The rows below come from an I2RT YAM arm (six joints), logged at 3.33 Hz.
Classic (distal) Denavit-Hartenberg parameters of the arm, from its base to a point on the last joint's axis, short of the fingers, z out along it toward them. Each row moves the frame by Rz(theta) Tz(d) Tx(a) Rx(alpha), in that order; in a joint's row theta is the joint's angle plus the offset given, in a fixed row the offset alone. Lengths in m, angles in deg.
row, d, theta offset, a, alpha
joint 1, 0.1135, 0, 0.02, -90
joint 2, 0, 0, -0.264, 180
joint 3, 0, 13.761, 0.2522, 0
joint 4, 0, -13.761, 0.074, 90
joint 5, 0, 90, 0, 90
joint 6, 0.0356, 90, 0, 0
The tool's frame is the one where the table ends.
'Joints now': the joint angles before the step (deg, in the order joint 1, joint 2, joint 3, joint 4, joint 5, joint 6). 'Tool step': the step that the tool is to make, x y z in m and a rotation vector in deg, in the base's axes. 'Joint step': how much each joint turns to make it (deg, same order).
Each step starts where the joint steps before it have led.
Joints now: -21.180 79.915 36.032 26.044 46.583 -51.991
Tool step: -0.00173 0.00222 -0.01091 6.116 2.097 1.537
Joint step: 0.001 -0.008 0.712 -8.897 -3.274 5.670
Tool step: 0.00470 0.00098 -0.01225 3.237 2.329 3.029
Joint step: 0.194 2.207 0.323 -1.986 -3.527 0.800
